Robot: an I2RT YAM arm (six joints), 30 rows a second.
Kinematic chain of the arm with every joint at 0, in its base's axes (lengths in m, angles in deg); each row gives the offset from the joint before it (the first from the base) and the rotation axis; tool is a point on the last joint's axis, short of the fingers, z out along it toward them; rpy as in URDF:
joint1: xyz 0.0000 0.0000 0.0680 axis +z
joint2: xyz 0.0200 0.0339 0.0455 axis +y
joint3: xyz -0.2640 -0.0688 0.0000 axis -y
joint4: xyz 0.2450 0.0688 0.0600 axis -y
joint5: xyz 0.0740 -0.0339 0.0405 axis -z
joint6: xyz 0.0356 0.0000 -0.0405 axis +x
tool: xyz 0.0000 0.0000 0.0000 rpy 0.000 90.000 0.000
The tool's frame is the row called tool.
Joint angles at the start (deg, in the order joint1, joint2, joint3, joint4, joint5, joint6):
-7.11, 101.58, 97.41, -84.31, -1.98, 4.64
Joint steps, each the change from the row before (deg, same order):
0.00, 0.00, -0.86, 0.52, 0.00, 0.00
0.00, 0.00, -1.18, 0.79, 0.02, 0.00
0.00, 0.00, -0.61, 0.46, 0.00, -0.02
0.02, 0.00, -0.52, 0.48, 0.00, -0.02
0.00, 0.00, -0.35, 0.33, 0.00, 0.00
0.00, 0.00, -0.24, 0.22, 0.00, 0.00
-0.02, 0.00, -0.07, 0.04, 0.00, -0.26
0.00, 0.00, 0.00, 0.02, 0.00, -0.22
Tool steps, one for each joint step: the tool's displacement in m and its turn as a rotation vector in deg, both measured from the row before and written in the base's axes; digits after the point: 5 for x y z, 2 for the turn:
-0.00005, 0.00001, -0.00375, 0.04, 0.34, 0.00
-0.00001, -0.00001, -0.00516, 0.03, 0.39, 0.00
0.00005, -0.00001, -0.00267, 0.02, 0.15, 0.02
0.00020, 0.00009, -0.00227, 0.00, 0.04, 0.04
0.00013, -0.00002, -0.00153, 0.00, 0.02, 0.00
0.00007, -0.00001, -0.00105, 0.00, 0.02, 0.00
-0.00004, -0.00011, -0.00031, 0.00, 0.02, 0.24
0.00004, 0.00000, 0.00000, -0.01, -0.03, 0.22

